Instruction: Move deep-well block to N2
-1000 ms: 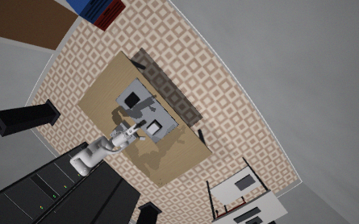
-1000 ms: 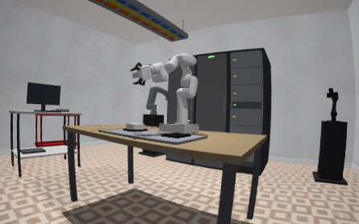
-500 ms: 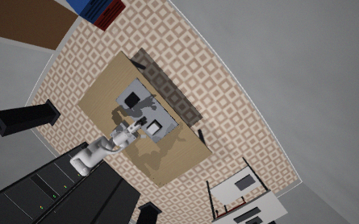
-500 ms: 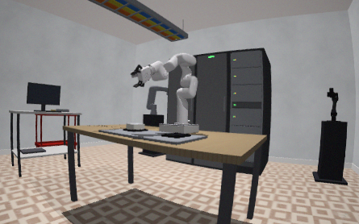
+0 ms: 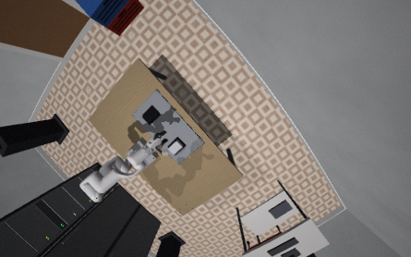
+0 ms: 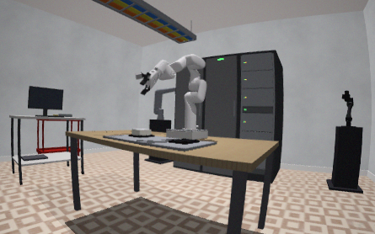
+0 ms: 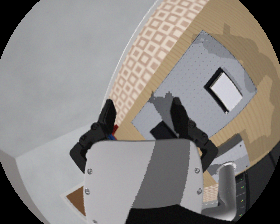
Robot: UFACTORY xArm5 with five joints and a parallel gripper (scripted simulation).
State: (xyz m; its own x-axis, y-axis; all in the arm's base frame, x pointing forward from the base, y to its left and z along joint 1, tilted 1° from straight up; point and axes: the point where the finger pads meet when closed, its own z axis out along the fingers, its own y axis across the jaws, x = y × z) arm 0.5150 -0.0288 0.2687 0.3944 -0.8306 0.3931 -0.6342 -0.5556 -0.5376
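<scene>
My hand is 14 cm past the deep-well block, 15 cm to the left of it and 29 cm above it.
</scene>
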